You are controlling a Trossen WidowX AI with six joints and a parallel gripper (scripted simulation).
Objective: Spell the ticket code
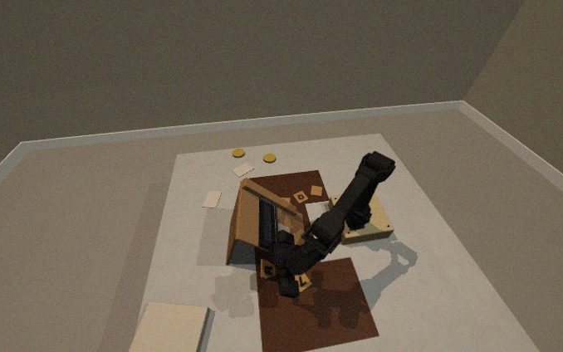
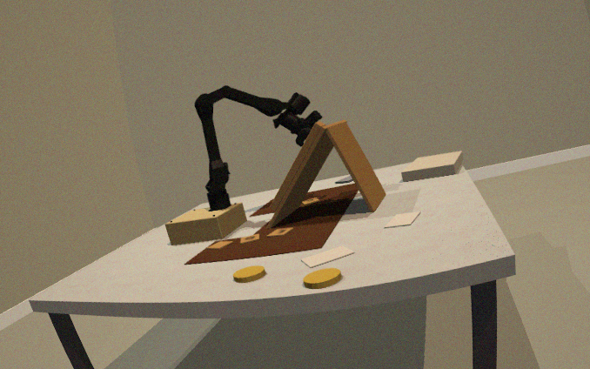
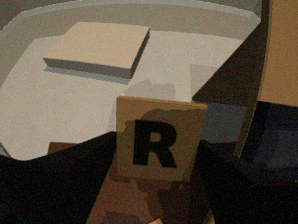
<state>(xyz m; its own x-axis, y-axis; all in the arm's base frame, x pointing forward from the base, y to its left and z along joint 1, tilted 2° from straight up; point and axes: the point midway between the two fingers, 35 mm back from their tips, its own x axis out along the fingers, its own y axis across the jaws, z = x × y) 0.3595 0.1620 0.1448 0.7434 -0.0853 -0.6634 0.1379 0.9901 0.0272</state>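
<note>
The white ticket lies 15 cm to the right of my gripper tip, 8 cm behind it and 7 cm below it. Also, from my gripper tip: flat beige box: 36 cm ahead, 16 cm below, 14 cm to the left; then brown mat: 19 cm behind, 18 cm to the right, 18 cm below.
</note>
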